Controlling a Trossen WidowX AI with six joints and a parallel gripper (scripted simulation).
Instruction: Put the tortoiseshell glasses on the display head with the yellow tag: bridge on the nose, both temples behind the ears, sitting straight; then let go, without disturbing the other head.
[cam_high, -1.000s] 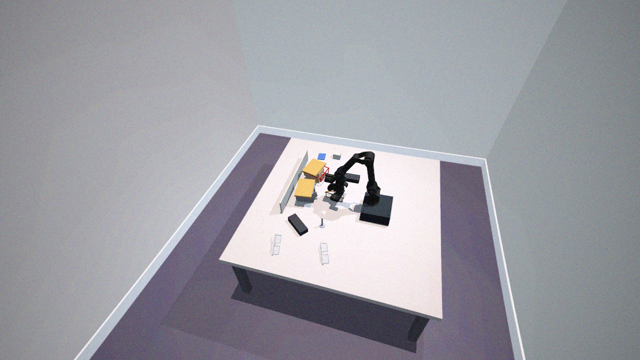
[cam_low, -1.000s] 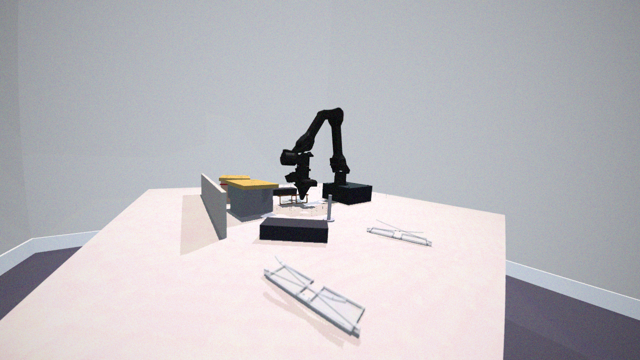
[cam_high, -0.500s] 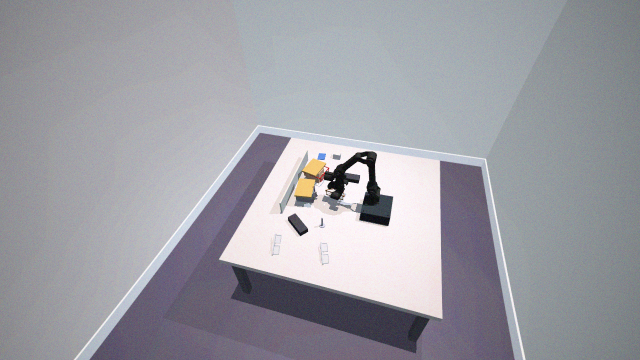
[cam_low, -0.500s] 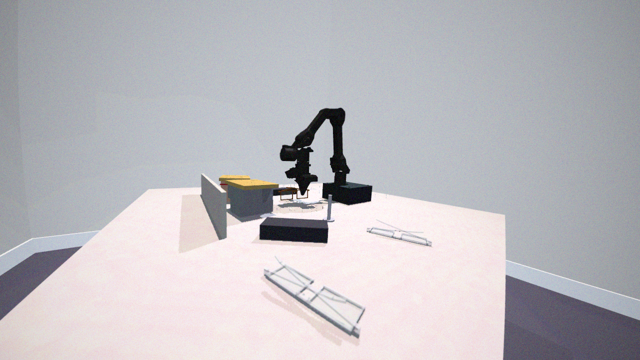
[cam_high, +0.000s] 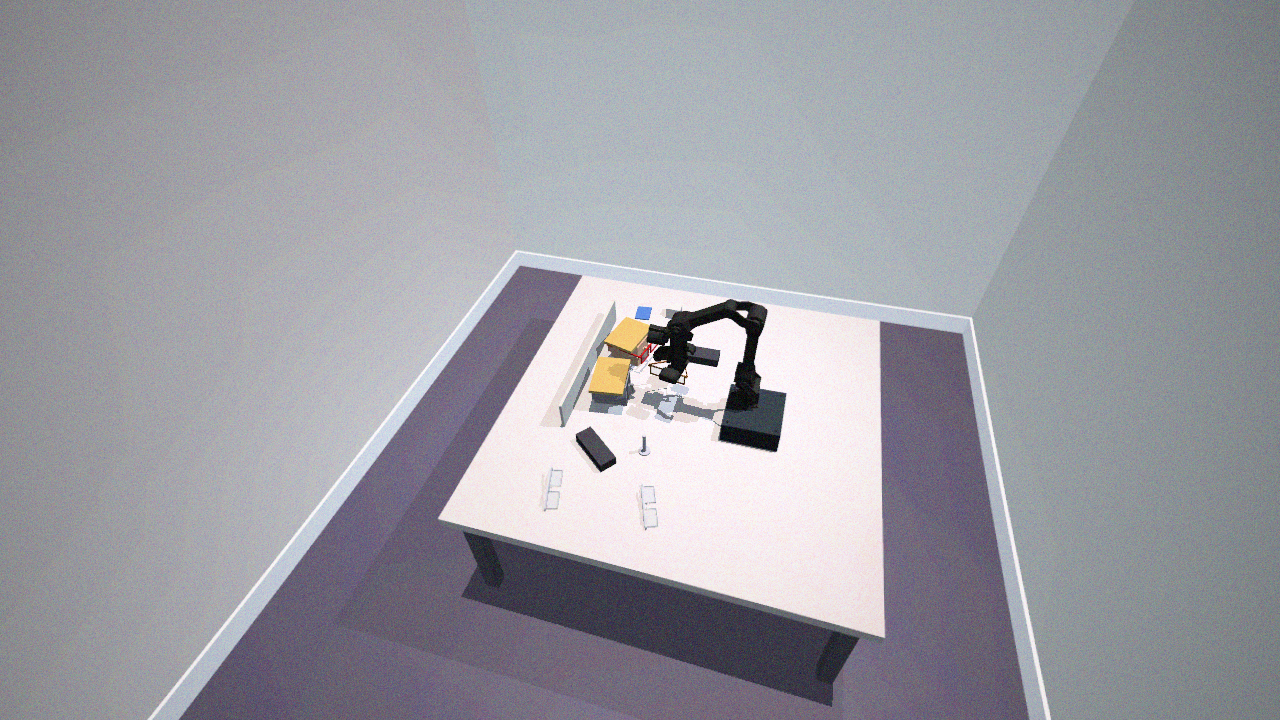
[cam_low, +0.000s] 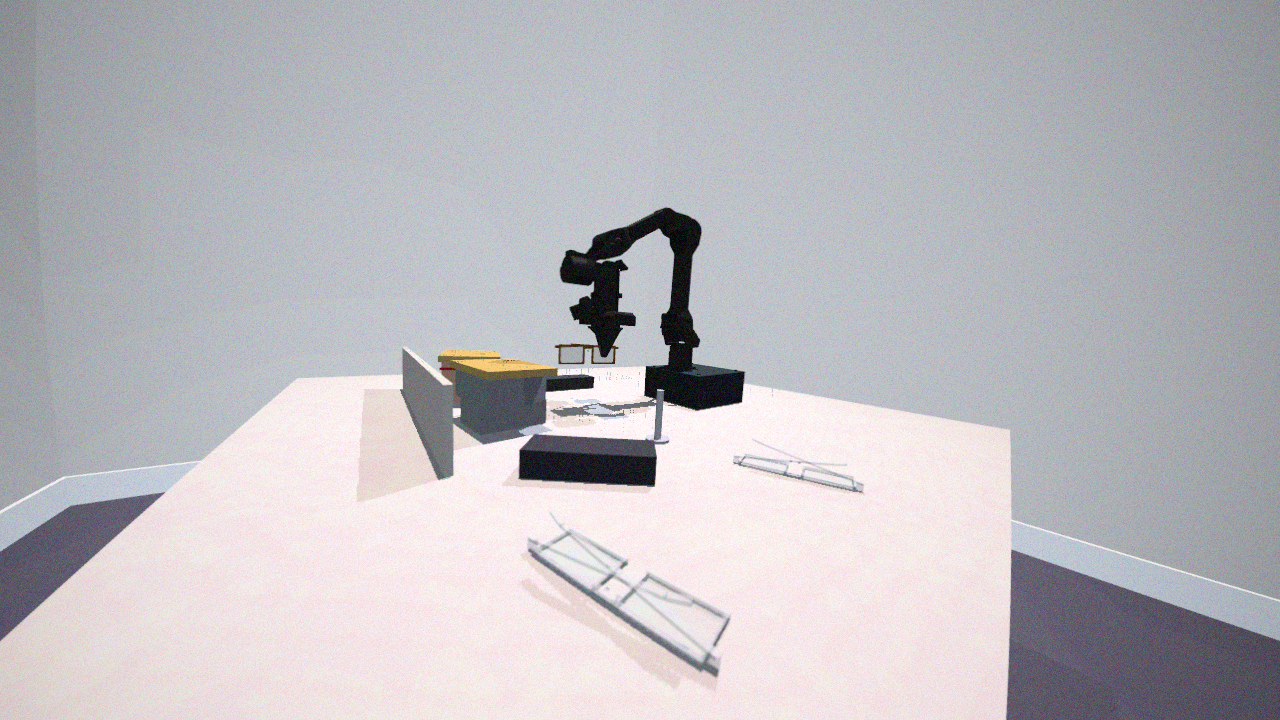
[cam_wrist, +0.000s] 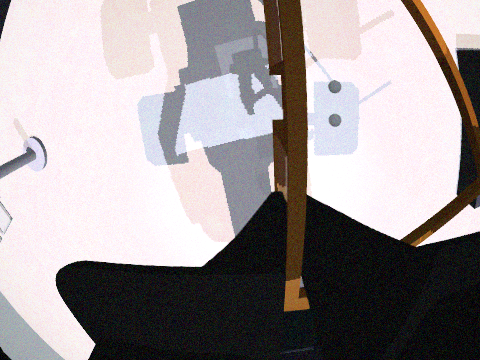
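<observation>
Right now my gripper tip is 7 cm short of the thin post, 24 cm to the right of it and 9 cm above it. From my gripper tip the other things lie so: blue tag: 23 cm ahead, 46 cm to the right, 11 cm below; grey wall panel: 35 cm ahead, 10 cm to the right, 6 cm below; grey display head: 21 cm ahead, 2 cm to the left, 6 cm below.
</observation>
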